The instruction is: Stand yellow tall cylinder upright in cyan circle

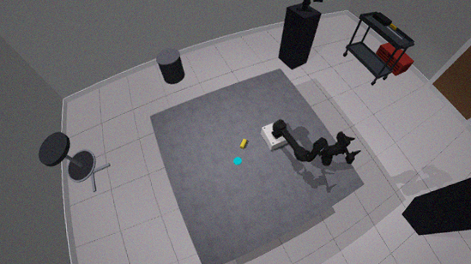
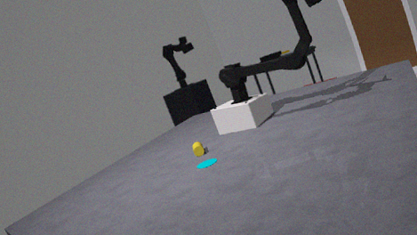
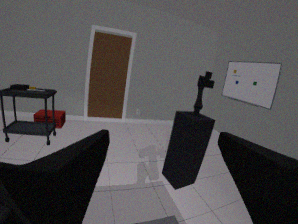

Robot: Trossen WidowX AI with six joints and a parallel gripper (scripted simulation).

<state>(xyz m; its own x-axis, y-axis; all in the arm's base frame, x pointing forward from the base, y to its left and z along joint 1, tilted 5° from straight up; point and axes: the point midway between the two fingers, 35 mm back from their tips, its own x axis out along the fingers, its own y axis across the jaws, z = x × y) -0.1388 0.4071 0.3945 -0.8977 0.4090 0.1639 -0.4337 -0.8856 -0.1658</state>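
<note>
The yellow tall cylinder lies 42 cm ahead of my gripper tip, 55 cm to the right of it and 43 cm below it. The rest, counted from my gripper tip: cyan circle (52 cm ahead, 46 cm to the right, 45 cm below).
</note>
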